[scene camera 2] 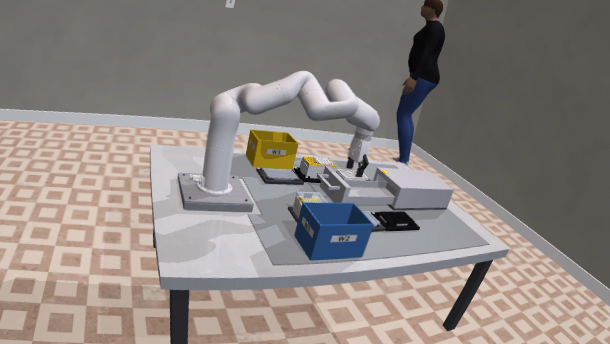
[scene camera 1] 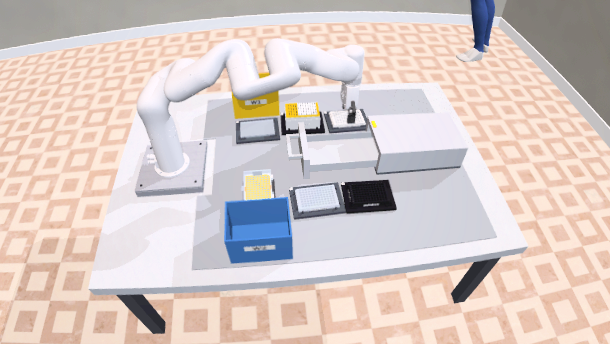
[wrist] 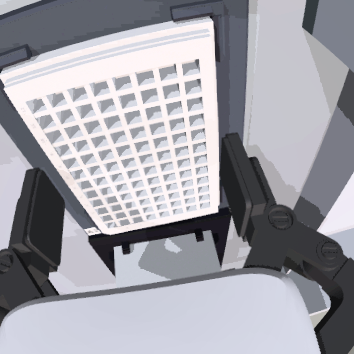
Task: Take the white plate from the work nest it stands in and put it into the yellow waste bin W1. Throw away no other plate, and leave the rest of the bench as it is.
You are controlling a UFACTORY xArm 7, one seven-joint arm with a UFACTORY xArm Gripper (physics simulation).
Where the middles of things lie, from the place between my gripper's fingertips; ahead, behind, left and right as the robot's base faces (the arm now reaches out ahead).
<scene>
My hand is 18 cm past the yellow-and-white tip rack (scene camera 1: 308, 113), 2 cm to the left of it and 1 cm below it. Also, from my hand: black plate (scene camera 1: 361, 194): 38 cm to the right, 5 cm ahead, 1 cm below.
</scene>
